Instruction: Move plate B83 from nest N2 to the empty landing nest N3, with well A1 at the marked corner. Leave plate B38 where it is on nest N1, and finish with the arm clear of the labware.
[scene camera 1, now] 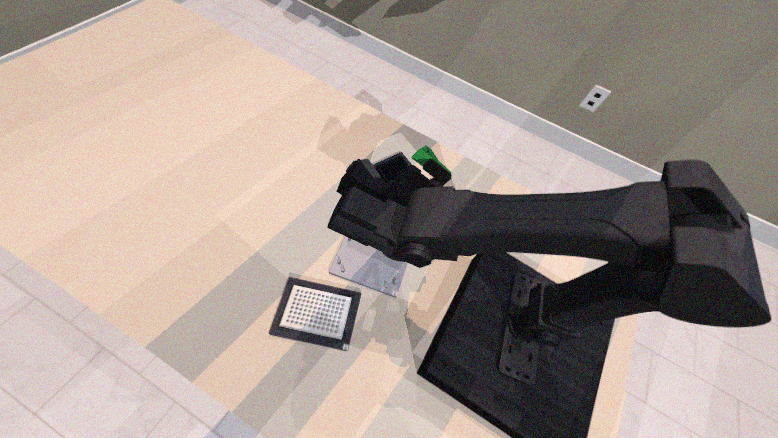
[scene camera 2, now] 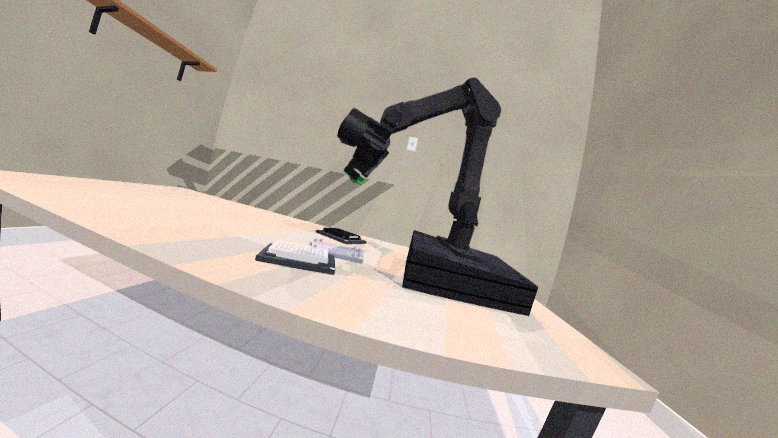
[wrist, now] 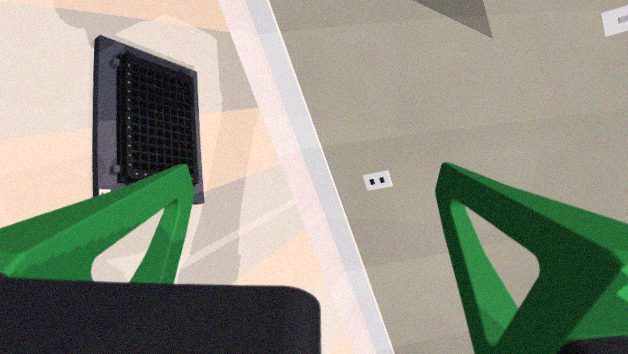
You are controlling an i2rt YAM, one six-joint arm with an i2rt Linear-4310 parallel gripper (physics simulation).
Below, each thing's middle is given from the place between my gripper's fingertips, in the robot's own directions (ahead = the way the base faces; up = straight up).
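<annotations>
Light grey nest plate (scene camera 1: 364, 265): from my hand, 250 mm below, 100 mm to the left, 20 mm ahead. Well plate (scene camera 1: 308, 310): 240 mm below my hand, 250 mm to the left, 80 mm ahead. Nearest to my hand of the things named here, going by their middles: the light grey nest plate.
</annotations>
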